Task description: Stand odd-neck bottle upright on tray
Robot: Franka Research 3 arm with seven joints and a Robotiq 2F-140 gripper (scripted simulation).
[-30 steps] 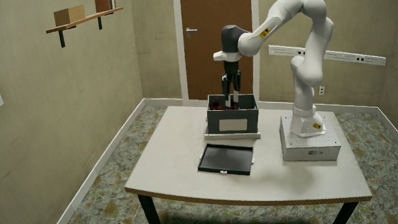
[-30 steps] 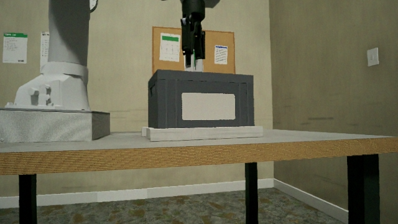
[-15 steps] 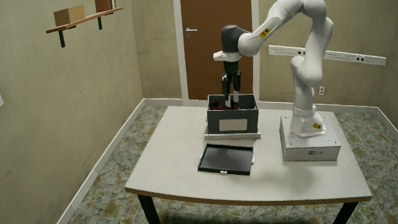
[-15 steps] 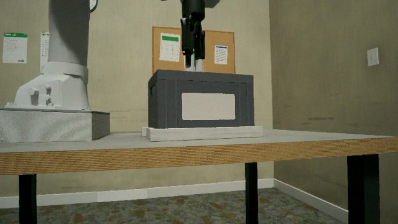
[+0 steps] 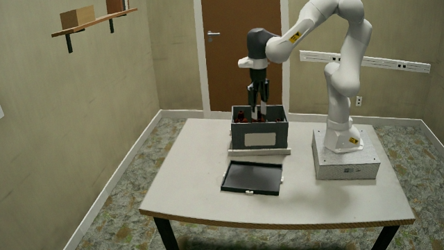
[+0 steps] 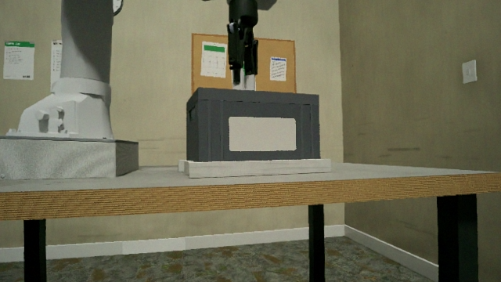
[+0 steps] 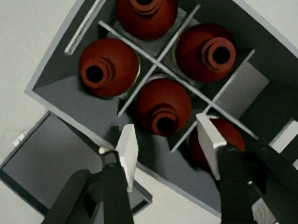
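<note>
The dark grey crate is 40 mm to the right of my hand and 130 mm below it. Round my hand: dark tray 240 mm to the left, 200 mm below.
</note>
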